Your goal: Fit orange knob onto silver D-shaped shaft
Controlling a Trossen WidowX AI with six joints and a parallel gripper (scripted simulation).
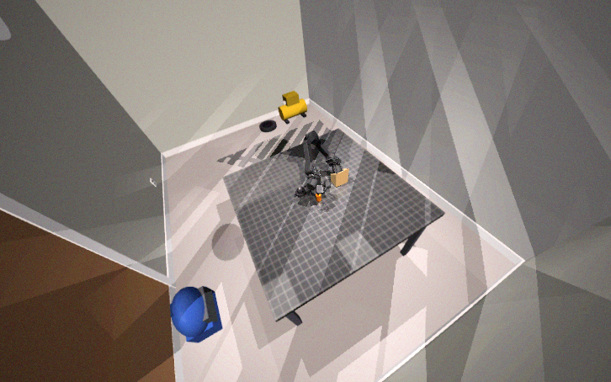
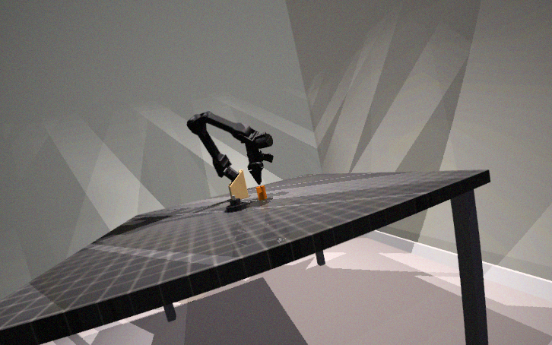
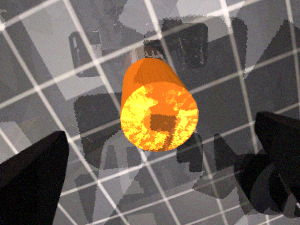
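The orange knob is 3 cm below my gripper tip. The rest, counted from my gripper tip: round pedestal 8 cm ahead, 15 cm to the right, 4 cm below.
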